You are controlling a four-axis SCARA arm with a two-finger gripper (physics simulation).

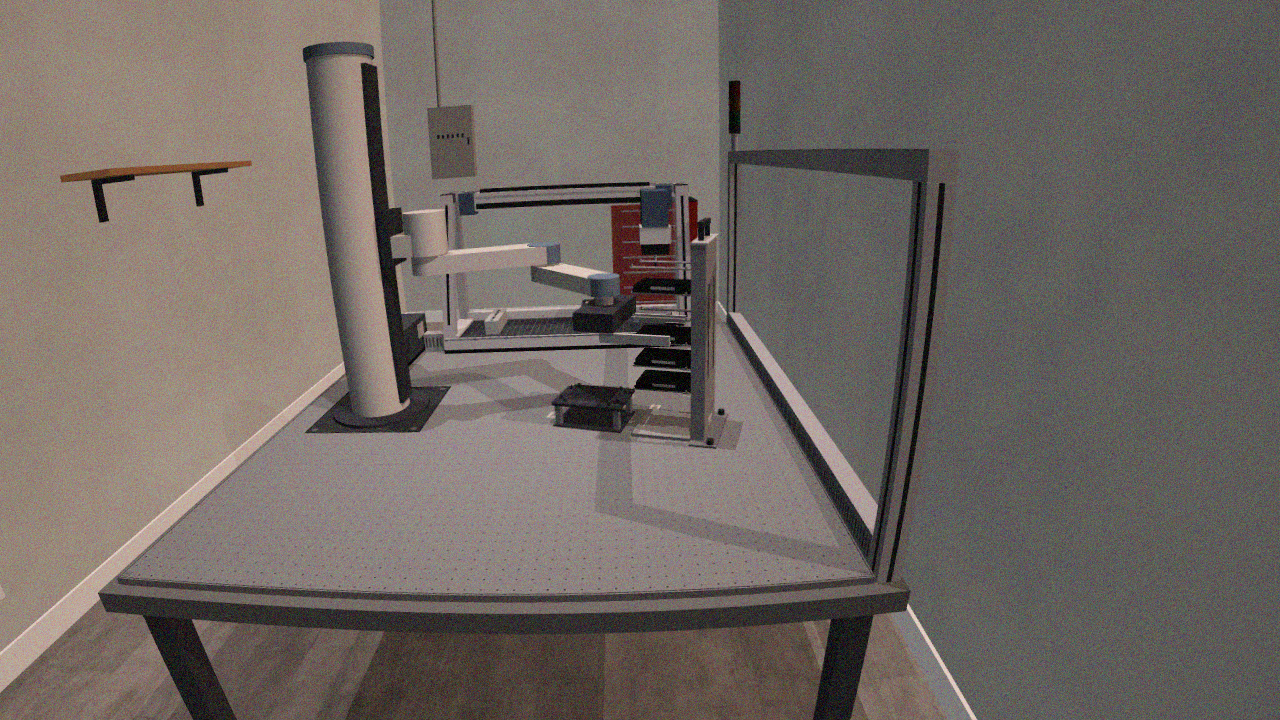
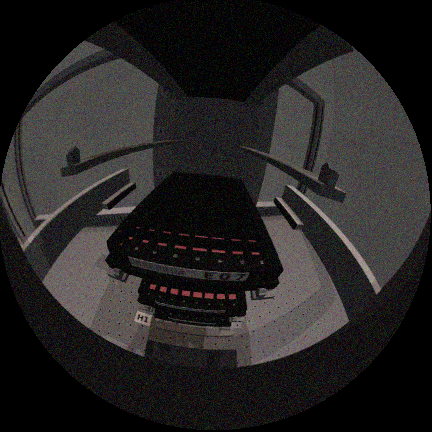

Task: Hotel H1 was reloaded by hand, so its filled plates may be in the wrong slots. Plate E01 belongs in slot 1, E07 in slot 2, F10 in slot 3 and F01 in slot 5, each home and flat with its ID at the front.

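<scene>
Hotel H1 stands at the right of the table and holds four dark plates. The top plate is set apart above three lower ones. Plate E07, third from the bottom, shows its ID at the front. Under it are another plate with red wells and part of a lower one; their IDs are unreadable. Bare rails stick out above E07. My gripper is open and empty, its fingers on both sides of E07 with gaps. Slot numbers do not show.
A low dark stand is on the table beside the hotel's base. The arm's white column rises at the left. A gantry frame stands behind the arm. A framed clear guard runs along the right edge.
</scene>
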